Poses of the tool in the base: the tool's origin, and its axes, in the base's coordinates. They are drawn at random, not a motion.
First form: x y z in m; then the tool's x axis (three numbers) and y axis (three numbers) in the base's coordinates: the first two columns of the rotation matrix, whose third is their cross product.
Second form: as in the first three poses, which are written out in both.
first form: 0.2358 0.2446 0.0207 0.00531 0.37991 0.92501 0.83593 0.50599 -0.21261
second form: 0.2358 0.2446 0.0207 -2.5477 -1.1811 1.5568
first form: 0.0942 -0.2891 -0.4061 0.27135 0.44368 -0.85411 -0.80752 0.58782 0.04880
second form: 0.0942 -0.2891 -0.4061 0.0940 1.0238 1.0219
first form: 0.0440 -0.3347 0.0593 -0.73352 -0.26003 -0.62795 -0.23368 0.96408 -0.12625
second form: 0.0440 -0.3347 0.0593 -2.9786 0.6789 -2.8009
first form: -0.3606 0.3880 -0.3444 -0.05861 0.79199 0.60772 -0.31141 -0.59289 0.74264
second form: -0.3606 0.3880 -0.3444 1.2086 -0.6532 1.6447
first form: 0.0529 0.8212 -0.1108 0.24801 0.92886 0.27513 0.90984 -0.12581 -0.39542
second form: 0.0529 0.8212 -0.1108 -2.7177 -0.2787 1.3099
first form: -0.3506 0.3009 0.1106 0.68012 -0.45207 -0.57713 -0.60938 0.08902 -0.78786
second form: -0.3506 0.3009 0.1106 -1.8371 0.6152 -0.5866
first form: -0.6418 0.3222 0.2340 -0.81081 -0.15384 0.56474 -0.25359 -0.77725 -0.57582
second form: -0.6418 0.3222 0.2340 -0.7722 -0.6001 -2.9541
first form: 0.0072 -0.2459 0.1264 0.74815 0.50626 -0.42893 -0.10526 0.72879 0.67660
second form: 0.0072 -0.2459 0.1264 0.8465 0.4433 0.5949
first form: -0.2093 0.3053 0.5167 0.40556 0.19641 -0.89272 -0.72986 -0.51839 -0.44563
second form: -0.2093 0.3053 0.5167 -1.7198 1.1033 0.4510
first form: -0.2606 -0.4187 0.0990 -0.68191 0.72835 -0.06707 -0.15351 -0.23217 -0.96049
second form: -0.2606 -0.4187 0.0990 -1.2966 0.0671 2.3233
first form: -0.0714 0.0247 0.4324 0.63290 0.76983 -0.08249 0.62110 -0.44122 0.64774
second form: -0.0714 0.0247 0.4324 2.4341 0.0826 0.8827
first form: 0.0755 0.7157 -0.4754 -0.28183 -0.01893 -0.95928 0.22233 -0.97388 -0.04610
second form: 0.0755 0.7157 -0.4754 -0.1639 1.2844 -3.0745
